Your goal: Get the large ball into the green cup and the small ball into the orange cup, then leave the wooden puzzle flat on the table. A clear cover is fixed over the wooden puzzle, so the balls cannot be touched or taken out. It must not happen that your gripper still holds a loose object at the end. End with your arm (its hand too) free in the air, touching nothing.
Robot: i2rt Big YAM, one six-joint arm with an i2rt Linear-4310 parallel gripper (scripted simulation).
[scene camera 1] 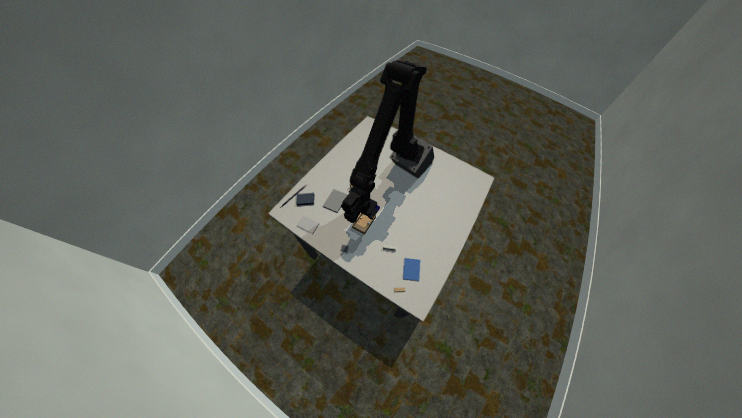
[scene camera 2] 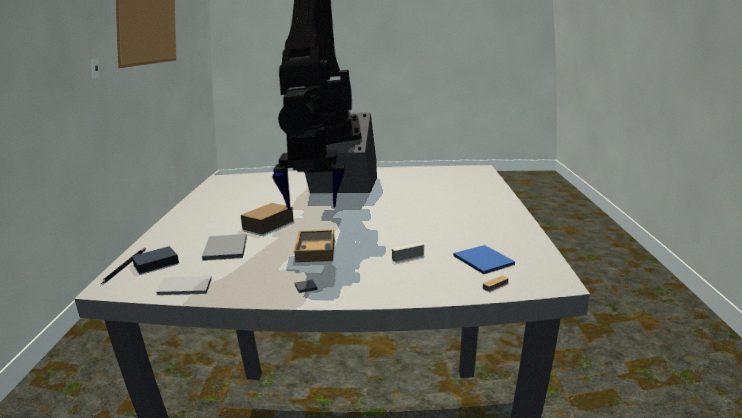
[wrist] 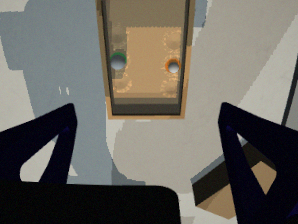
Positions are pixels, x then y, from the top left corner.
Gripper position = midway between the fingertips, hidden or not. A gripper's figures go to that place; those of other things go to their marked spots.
Labels:
My gripper (scene camera 2: pixel 311 207): 0.99 m from the lens. A wooden puzzle (scene camera 2: pixel 315 245): 0.99 m from the lens. A grey plate (scene camera 2: pixel 225 246): 1.06 m from the lens. A blue pad (scene camera 2: pixel 482 258): 0.95 m from the lens. The marked spots on the grey plate and the blue pad are 0.50 m apart.

